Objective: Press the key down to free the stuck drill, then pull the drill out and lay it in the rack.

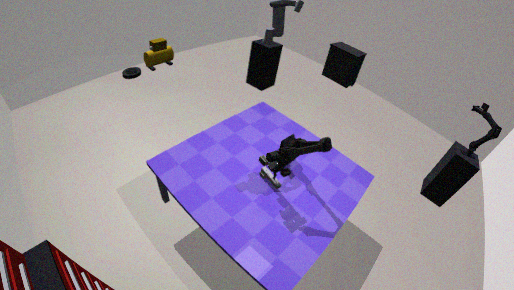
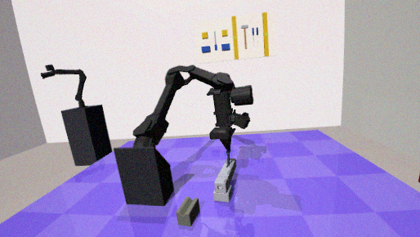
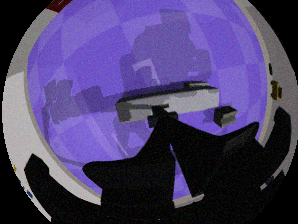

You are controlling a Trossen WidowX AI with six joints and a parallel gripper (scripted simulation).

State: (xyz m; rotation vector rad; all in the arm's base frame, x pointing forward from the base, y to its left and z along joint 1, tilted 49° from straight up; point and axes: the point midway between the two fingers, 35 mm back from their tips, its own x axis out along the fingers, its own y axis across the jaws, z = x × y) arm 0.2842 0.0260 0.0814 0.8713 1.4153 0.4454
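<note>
Right now the tan drill is 20 mm behind my gripper tip, 50 mm to the right of it and 80 mm below it. Round my gripper tip: grey-green rack (120 mm behind, 180 mm to the right, 110 mm below).
</note>
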